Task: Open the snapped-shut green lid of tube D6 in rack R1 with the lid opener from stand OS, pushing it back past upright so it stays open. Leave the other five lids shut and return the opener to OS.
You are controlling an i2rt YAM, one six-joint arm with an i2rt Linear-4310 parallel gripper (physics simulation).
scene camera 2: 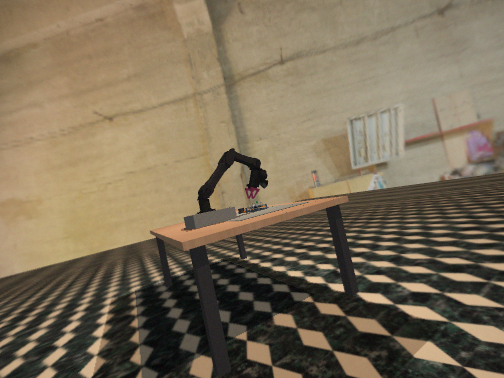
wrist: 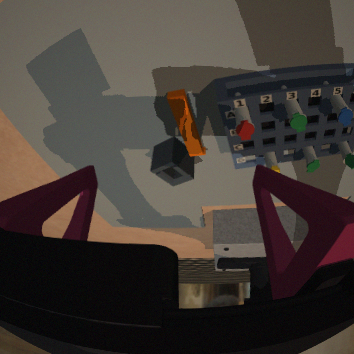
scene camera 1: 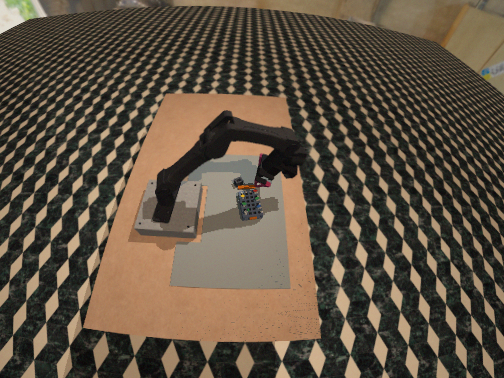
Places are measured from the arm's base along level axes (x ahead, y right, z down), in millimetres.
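Pixels of known places: gripper, fingertip midpoint: (scene camera 2: 250, 198) (wrist: 174, 173) (scene camera 1: 257, 177); arm's base at its link origin: (scene camera 2: 206, 212) (wrist: 264, 260) (scene camera 1: 167, 200).
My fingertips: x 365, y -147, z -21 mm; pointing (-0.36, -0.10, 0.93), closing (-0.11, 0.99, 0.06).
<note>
Ahead of a thing's pixels: the offset from my fingertips to its middle. Level surfaces: height alone.
My gripper (scene camera 1: 258, 175) (scene camera 2: 252, 195) (wrist: 174, 173) is open and empty above the mat, near the rack's column-1 end. A dark block with a square hole, apparently stand OS @[dz +69, dx -83, dy -15 mm] (scene camera 1: 238, 181) (wrist: 162, 157), shows between the fingertips in the wrist view. An orange bar @[dz +80, dx -42, dy +3 mm] (scene camera 1: 247, 187) (wrist: 184, 120) lies between it and rack R1 @[dz +53, dx -19, dy +103 mm] (scene camera 1: 250, 204) (wrist: 220, 107); I cannot tell if it is the opener. The rack holds red, blue, yellow and green-lidded tubes. Tube D6's green lid @[dz +30, dx -27, dy +147 mm] (wrist: 350, 160) is partly cut off at the wrist view's right edge; its angle is unclear.
The grey mat @[dz +85 mm] (scene camera 1: 220, 265) (wrist: 130, 30) lies on the wooden table (scene camera 1: 125, 300) (scene camera 2: 280, 218). The arm's grey base block (scene camera 1: 190, 220) (scene camera 2: 210, 219) (wrist: 237, 225) stands beside the mat. The arm arches over the mat, and its shadows fall around the rack.
</note>
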